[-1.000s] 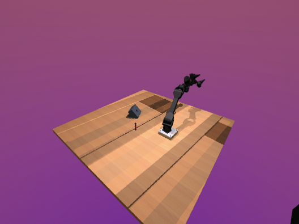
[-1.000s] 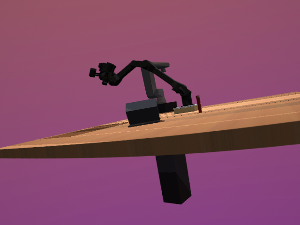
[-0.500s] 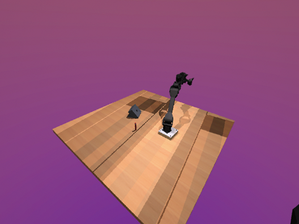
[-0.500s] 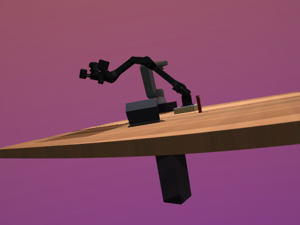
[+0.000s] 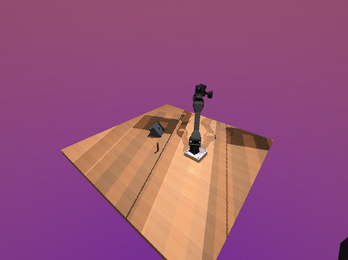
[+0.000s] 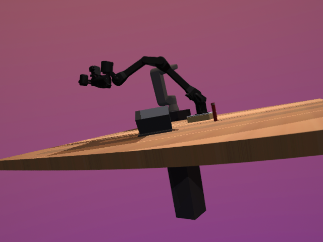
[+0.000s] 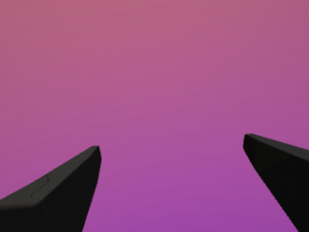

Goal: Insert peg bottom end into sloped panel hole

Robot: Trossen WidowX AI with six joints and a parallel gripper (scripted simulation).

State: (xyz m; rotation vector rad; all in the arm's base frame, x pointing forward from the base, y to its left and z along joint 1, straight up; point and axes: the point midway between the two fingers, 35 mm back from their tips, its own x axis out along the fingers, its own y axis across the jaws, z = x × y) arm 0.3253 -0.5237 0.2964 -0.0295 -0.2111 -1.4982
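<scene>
My gripper tip is 74 cm to the right of the peg, 28 cm above it and 10 cm past it. Round my gripper tip: sloped panel (58 cm to the left, 30 cm below, 11 cm ahead).
</scene>
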